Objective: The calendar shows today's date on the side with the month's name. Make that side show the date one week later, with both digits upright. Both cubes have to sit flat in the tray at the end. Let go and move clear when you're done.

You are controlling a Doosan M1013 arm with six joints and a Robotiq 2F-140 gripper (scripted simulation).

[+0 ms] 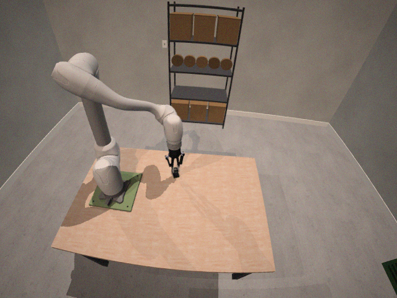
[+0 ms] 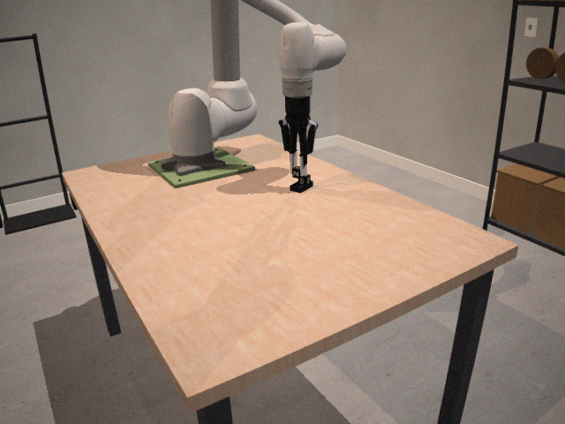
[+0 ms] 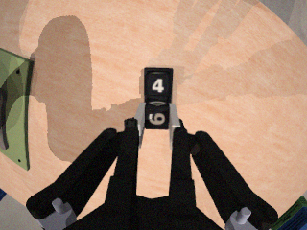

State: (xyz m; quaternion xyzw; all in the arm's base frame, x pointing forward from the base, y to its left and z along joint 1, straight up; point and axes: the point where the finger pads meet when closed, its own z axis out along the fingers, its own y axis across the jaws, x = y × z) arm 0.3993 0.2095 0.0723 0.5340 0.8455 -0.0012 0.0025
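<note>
The black tray lies 80 mm below my hand, 10 mm to the left of it and 10 mm behind it.
</note>
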